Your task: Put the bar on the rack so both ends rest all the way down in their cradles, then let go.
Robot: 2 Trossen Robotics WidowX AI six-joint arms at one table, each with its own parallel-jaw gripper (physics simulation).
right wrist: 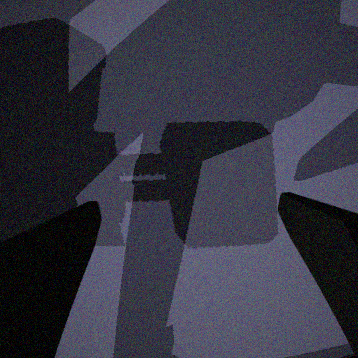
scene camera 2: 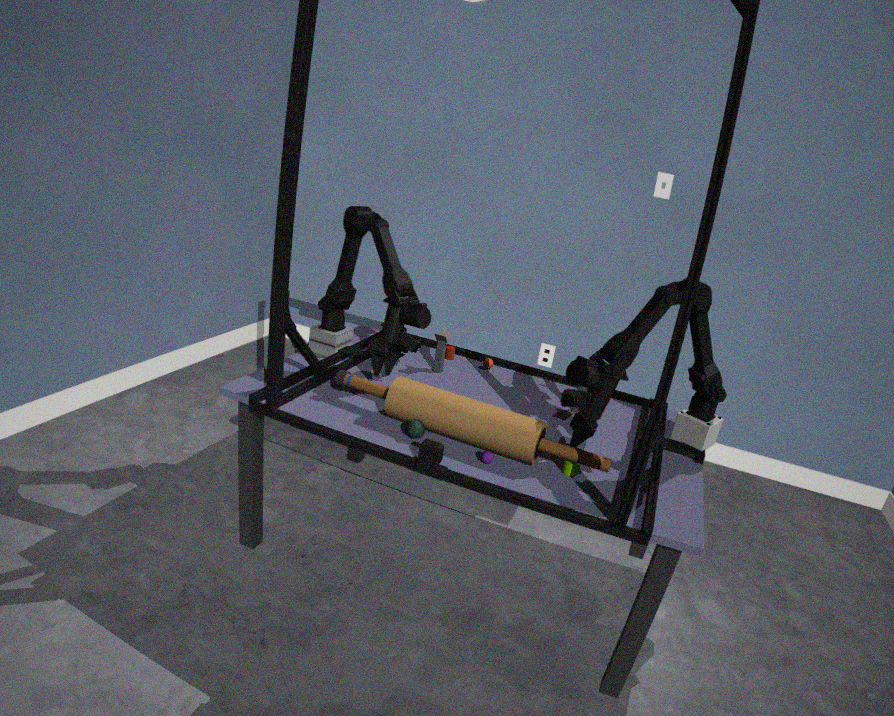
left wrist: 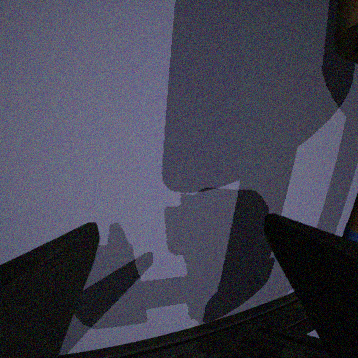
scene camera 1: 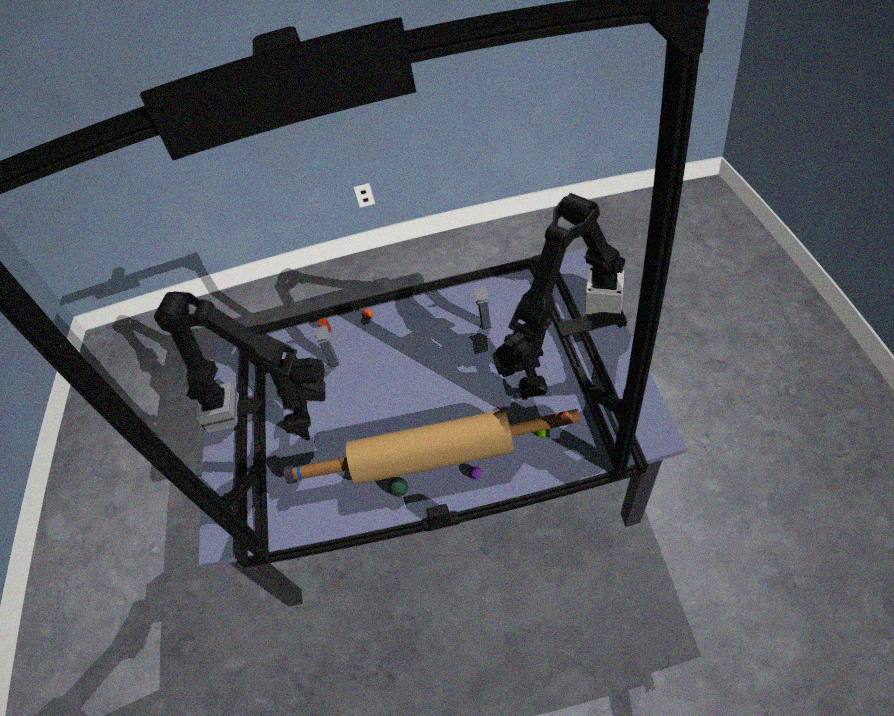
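Pixels of known places: left gripper, fingertip midpoint: (scene camera 2: 381, 375) (left wrist: 182, 226) (scene camera 1: 307, 428); right gripper, fingertip midpoint: (right wrist: 190, 205) (scene camera 2: 574, 441) (scene camera 1: 519, 385); left arm's base, link origin: (scene camera 2: 332, 327) (scene camera 1: 213, 399); right arm's base, link origin: (scene camera 2: 701, 415) (scene camera 1: 605, 280).
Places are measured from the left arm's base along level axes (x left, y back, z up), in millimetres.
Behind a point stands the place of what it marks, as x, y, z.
The bar, a thick tan roller (scene camera 1: 430, 447) @[-308, -565, 20] (scene camera 2: 464, 419) @[-329, -575, -2] with brown handles, lies across the front half of the table, away from the rack. Its blue-banded handle (left wrist: 353, 235) @[-255, -241, -27] shows at the right edge of the left wrist view. The rack's two grey uprights, a left one (scene camera 1: 327, 350) @[81, -337, -6] (scene camera 2: 440, 354) @[82, -341, -18] and a right one (scene camera 1: 483, 313) @[86, -776, -14], stand behind it, with no bar in their cradles. My left gripper (scene camera 1: 297, 431) @[-131, -256, -47] (scene camera 2: 382, 368) @[-131, -256, -47] (left wrist: 182, 226) @[-131, -256, -47] is open and empty, behind the left handle. My right gripper (scene camera 1: 532, 389) @[-140, -815, -64] (scene camera 2: 579, 438) @[-140, -815, -64] (right wrist: 190, 205) @[-140, -815, -64] is open and empty, behind the right handle.
A dark green ball (scene camera 1: 398, 487) @[-362, -471, -34] (scene camera 2: 414, 428) @[-370, -472, -43] and a purple ball (scene camera 1: 476, 472) @[-362, -654, -49] (scene camera 2: 486, 457) @[-370, -654, -56] lie in front of the roller. A lime object (scene camera 1: 541, 432) @[-296, -828, -54] (scene camera 2: 568, 468) @[-297, -831, -59] is by the right handle. Small orange-red objects (scene camera 1: 366, 313) (scene camera 2: 449, 352) lie at the back. A black frame (scene camera 1: 350, 544) @[-457, -331, -81] surrounds the table.
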